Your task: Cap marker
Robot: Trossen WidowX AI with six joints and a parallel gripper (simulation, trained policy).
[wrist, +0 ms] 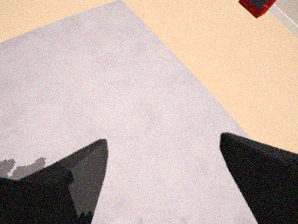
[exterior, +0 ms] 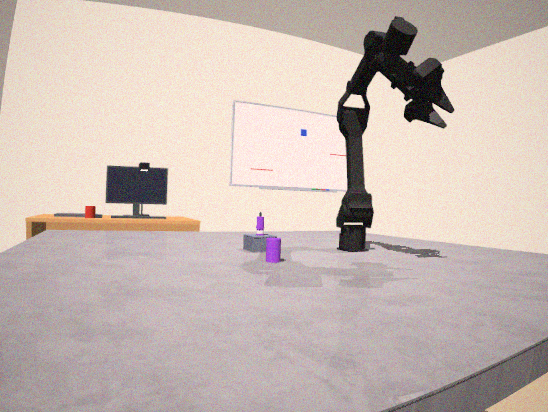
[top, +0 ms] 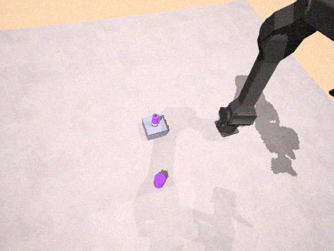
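The purple cap lies 29 cm ahead of my gripper tip, 28 cm below it and 21 cm to the right of it. The rest, counted from my gripper tip: grey holder block (38 cm to the right, 28 cm below, 25 cm ahead).
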